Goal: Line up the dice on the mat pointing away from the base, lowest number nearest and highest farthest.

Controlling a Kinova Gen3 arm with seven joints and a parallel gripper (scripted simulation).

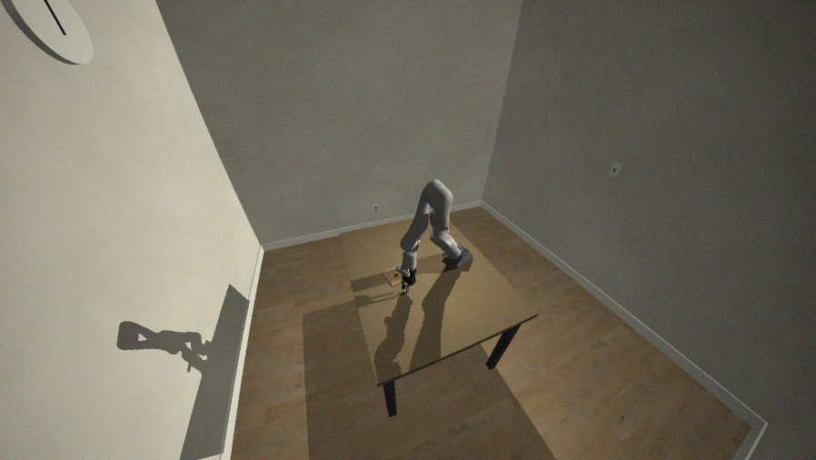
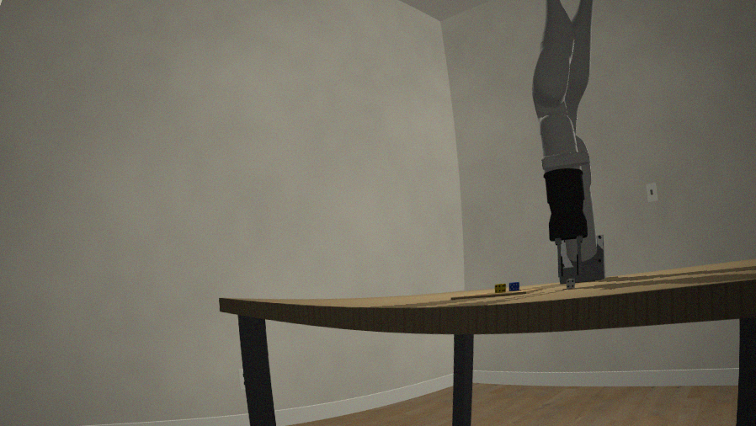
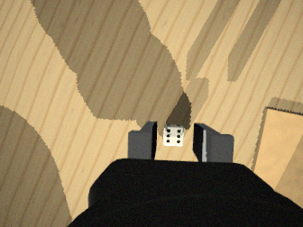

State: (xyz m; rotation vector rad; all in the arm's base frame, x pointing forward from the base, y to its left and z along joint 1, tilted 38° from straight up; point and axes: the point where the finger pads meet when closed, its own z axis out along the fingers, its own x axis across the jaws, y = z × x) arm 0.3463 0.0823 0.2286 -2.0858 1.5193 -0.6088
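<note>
The white die lies 30 mm below my hand. Round my hand: blue die (150 mm to the right, 50 mm behind, 30 mm below); then tan mat (150 mm to the right, 40 mm below); then yellow die (150 mm to the right, 30 mm below).
</note>
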